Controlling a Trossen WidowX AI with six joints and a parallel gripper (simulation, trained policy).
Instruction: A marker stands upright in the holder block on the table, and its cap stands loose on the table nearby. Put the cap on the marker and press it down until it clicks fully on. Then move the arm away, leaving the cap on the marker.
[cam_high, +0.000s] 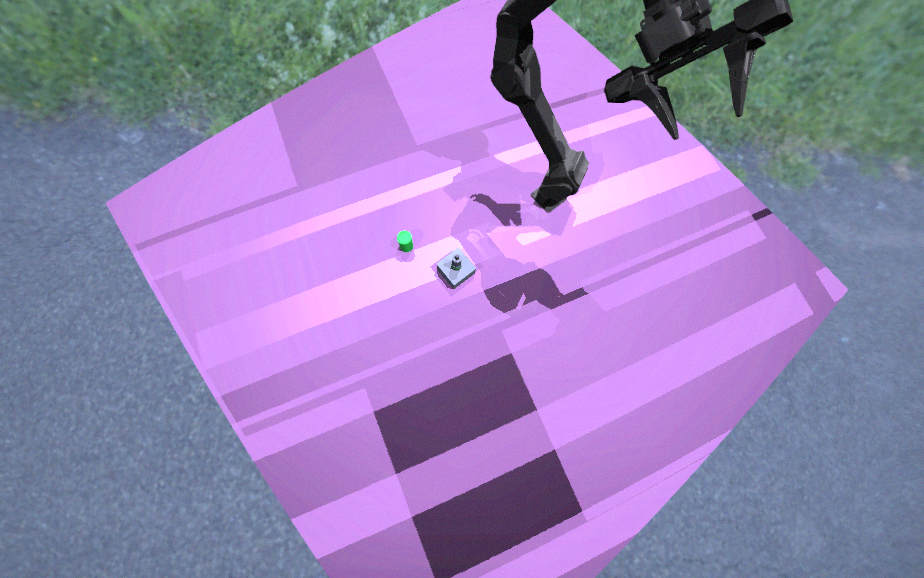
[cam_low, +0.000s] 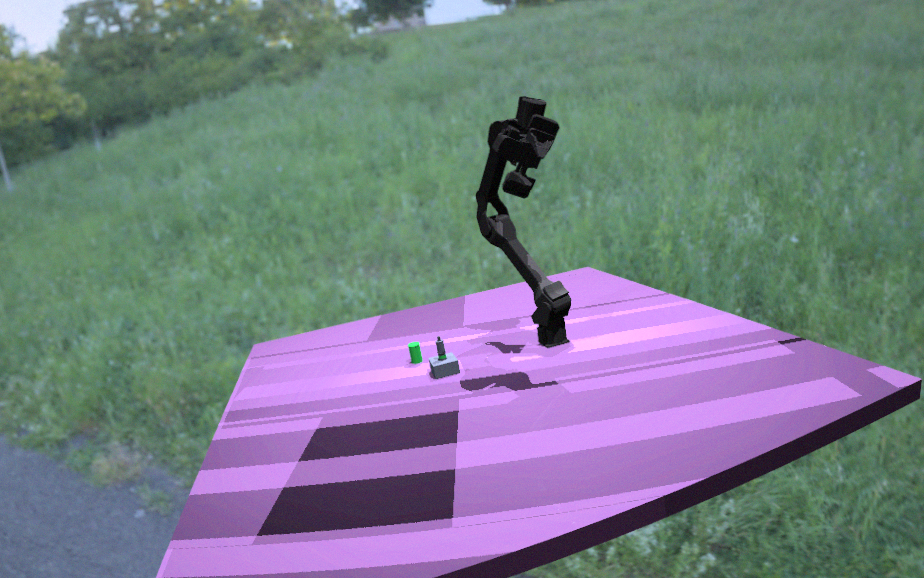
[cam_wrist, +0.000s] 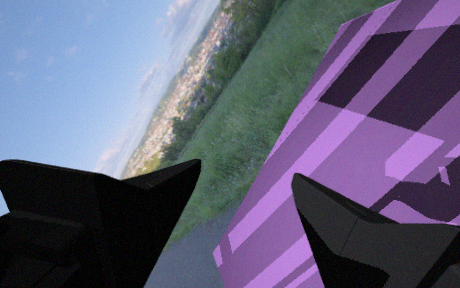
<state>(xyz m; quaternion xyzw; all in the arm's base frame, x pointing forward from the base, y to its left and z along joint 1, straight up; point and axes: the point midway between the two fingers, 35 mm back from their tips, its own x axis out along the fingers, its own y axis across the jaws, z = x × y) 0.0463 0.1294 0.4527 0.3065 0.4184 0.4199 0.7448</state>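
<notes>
Right now the green cap is 41 cm below my gripper tip, 29 cm ahead of it and 26 cm to the right of it. Also, from my gripper tip: grey holder block (42 cm below, 24 cm ahead, 15 cm to the right).
</notes>
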